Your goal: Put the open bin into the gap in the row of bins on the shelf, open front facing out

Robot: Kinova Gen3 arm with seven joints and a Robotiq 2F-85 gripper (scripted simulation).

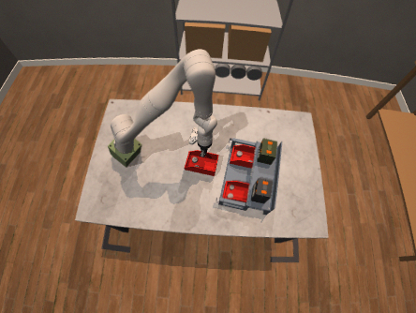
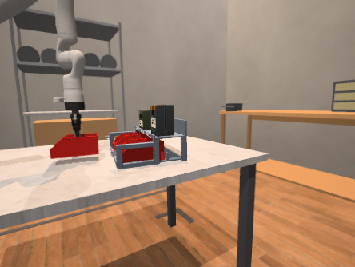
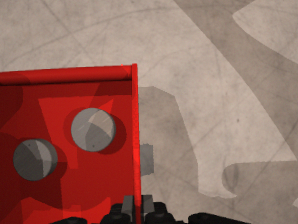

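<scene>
The grey round part is 3 cm behind my hand, 8 cm to the right of it and 6 cm below it. Round my hand: black tool case: 32 cm ahead, 19 cm to the right, 6 cm above; then grey shelf: 26 cm ahead, 6 cm to the right, 3 cm below.
</scene>
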